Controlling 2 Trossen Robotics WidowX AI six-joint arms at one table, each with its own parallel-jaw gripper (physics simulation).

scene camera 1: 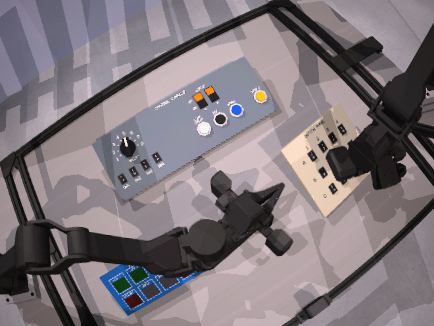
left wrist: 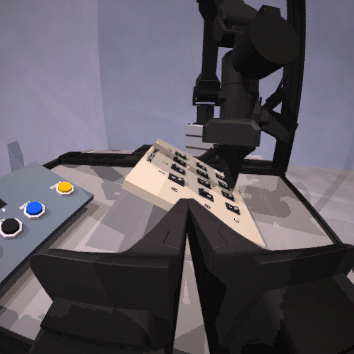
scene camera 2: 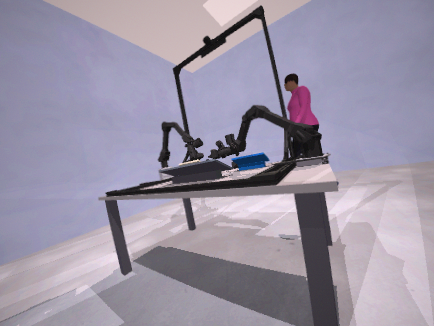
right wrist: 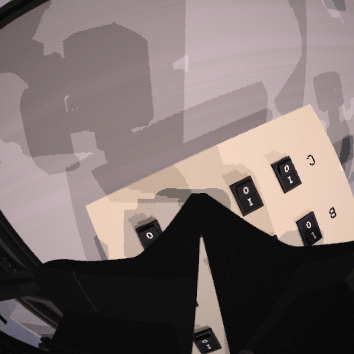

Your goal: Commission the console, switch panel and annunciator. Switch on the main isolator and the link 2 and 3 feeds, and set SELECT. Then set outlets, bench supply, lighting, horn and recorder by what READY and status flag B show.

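Frame: origin at the left arm's base, x up, y right, z ahead, level; millimetres.
Seen in the pictures: left gripper, fingertip midpoint: (scene camera 1: pixel 283 184) (left wrist: pixel 185 204) (scene camera 2: pixel 208 157); right gripper, fingertip midpoint: (scene camera 1: pixel 354 174) (left wrist: pixel 230 187) (right wrist: pixel 197 199); left arm's base, origin of the base link: (scene camera 1: pixel 17 281) (scene camera 2: pixel 313 156); right arm's base, origin of the base link: (scene camera 1: pixel 431 78) (scene camera 2: pixel 165 167).
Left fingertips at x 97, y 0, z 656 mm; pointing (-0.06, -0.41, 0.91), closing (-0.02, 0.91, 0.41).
Offsets run from my left fingertips to a thing's top centre. "spot": to the spot under its first point.
The grey console @(dx -24, dy -234, dz -138 mm) (scene camera 1: pixel 175 135) (scene camera 2: pixel 195 167) (left wrist: pixel 25 182) has a black knob @(dx -24, dy -208, dz -270 mm) (scene camera 1: pixel 127 147) with its pointer near the top of its scale, and two rockers, orange at their upper ends. The cream switch panel (scene camera 1: pixel 325 204) (left wrist: pixel 150 172) (right wrist: pixel 300 127) lies at the right in scene camera 1. My right gripper (right wrist: pixel 197 199) (left wrist: pixel 230 187) is shut and empty, low over the panel's C row. Its fingertips hide a switch there; contact cannot be told. My left gripper (scene camera 1: pixel 282 185) (left wrist: pixel 185 204) is shut and empty, between console and panel. The blue annunciator @(dx -42, dy +59, dz -300 mm) (scene camera 1: pixel 111 274) (scene camera 2: pixel 250 161) is partly hidden by the left arm.
White, black, blue @(dx -58, dy -223, dz -17 mm) (scene camera 1: pixel 236 110) (left wrist: pixel 34 209) and yellow @(dx -58, dy -239, dz +47 mm) (scene camera 1: pixel 260 96) (left wrist: pixel 65 187) buttons line the console's right part. Several small rockers sit below its knob. The annunciator shows green @(spot: dx -57, dy +78, dz -366 mm) (scene camera 1: pixel 120 285), dark red @(spot: dx -77, dy +114, dz -354 mm) (scene camera 1: pixel 133 301) and grey tiles. A black frame (scene camera 1: pixel 150 55) surrounds the work area.
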